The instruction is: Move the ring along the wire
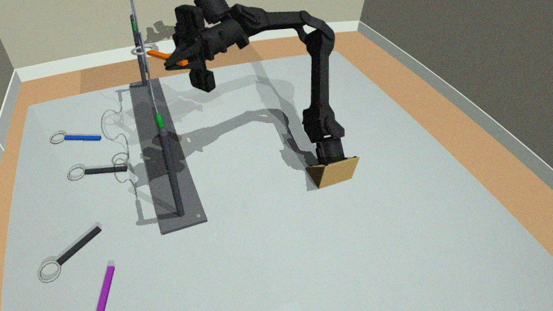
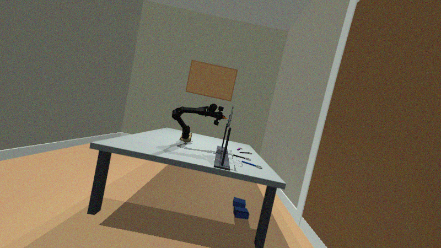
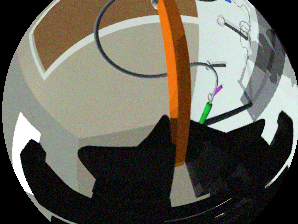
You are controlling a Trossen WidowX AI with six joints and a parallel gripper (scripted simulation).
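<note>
My gripper tip is now 8 cm to the left of the ring with orange handle, 2 cm short of it and 1 cm above it. Also, from my gripper tip: blue-handled ring: 34 cm ahead, 33 cm below, 24 cm to the right.
</note>
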